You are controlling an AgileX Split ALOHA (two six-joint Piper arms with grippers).
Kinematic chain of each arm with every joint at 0, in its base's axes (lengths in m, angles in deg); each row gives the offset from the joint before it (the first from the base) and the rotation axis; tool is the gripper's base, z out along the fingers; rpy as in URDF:
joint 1: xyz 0 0 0.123 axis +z
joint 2: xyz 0 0 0 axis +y
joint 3: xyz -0.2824 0 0.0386 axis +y
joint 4: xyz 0.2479 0 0.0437 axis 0.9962 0 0.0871
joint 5: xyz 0 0 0 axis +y
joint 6: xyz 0.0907 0 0.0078 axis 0.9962 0 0.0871
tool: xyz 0 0 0 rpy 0 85 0
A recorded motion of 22 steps. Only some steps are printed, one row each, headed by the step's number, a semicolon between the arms.
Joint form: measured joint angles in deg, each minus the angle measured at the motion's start. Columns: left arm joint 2, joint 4, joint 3, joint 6, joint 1, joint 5; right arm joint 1, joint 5, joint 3, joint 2, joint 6, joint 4.
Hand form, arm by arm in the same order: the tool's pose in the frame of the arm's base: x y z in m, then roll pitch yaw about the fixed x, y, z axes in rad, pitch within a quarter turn. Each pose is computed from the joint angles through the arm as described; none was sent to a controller.
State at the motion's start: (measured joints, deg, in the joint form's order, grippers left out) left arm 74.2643 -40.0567 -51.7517 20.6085 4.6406 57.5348; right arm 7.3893 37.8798 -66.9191 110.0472 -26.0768 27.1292
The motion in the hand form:
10: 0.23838 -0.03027 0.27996 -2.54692 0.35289 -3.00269; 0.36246 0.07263 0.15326 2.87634 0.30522 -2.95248
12: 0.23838 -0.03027 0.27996 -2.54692 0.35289 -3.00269; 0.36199 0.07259 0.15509 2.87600 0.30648 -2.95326
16: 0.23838 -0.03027 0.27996 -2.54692 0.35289 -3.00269; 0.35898 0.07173 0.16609 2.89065 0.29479 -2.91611
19: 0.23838 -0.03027 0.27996 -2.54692 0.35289 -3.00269; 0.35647 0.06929 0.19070 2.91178 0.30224 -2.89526
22: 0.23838 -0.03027 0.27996 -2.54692 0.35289 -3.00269; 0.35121 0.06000 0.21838 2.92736 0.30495 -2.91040
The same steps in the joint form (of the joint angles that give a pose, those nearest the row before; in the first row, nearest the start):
10: 0.00 0.00 0.00 0.00 0.00 -0.04; -0.01 0.47 0.00 0.07 1.09 -0.39
12: 0.00 0.00 0.00 0.00 0.00 -0.04; -0.01 0.67 0.00 -0.23 1.28 -0.50
16: 0.00 0.00 0.00 0.00 0.00 -0.04; -0.01 3.65 -0.76 -1.70 1.78 -2.69
19: 0.00 0.00 0.00 0.00 0.00 -0.04; -0.14 7.69 -2.65 -4.65 3.93 -5.71
22: 0.00 0.00 0.00 0.00 0.00 -0.04; -1.33 12.33 -4.45 -8.18 6.71 -8.33

